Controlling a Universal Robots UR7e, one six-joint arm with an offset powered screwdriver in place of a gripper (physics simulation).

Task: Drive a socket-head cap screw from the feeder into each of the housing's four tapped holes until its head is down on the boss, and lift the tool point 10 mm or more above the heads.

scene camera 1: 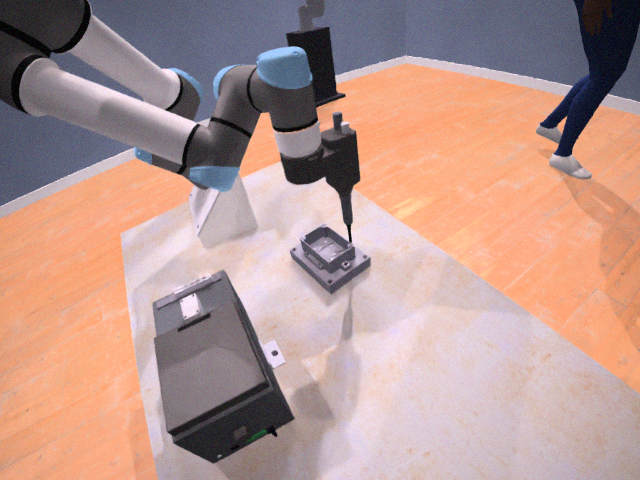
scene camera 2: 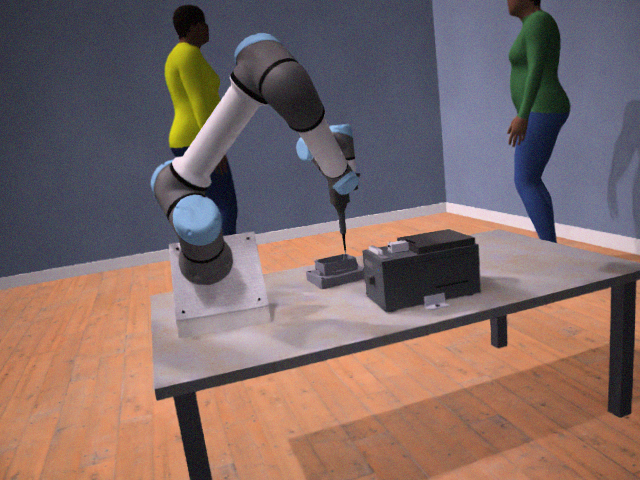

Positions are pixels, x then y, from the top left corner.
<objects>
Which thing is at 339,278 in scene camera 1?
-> A grey base plate.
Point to a dark screw feeder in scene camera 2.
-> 404,286
</objects>
